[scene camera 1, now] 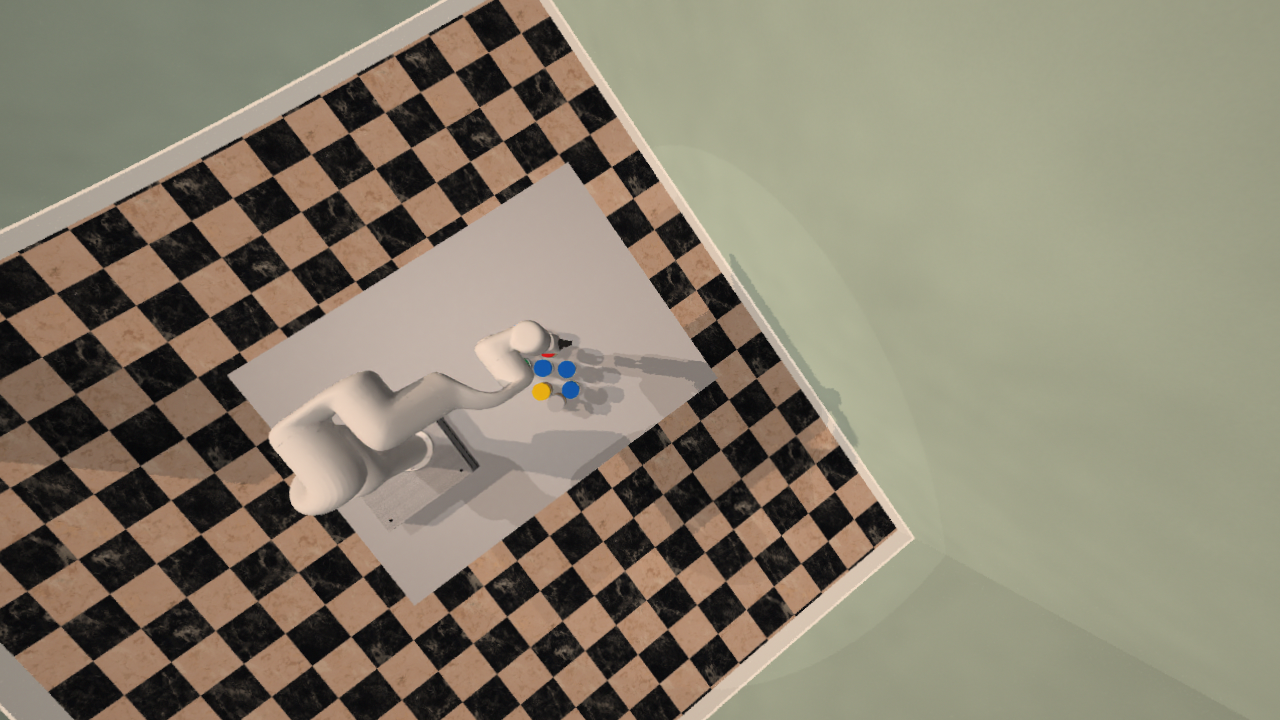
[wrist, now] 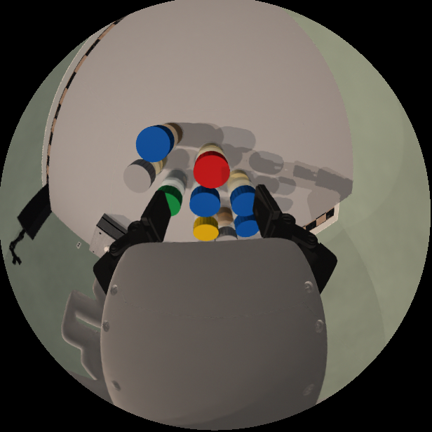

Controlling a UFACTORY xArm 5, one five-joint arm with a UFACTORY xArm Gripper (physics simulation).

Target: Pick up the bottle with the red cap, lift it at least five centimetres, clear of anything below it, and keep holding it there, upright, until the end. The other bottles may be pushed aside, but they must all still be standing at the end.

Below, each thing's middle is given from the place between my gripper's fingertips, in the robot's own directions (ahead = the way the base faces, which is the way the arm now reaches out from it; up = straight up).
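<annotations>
Red-capped bottle (wrist: 211, 169): my hand is 10 mm to the left of it and 130 mm above it.
</annotations>
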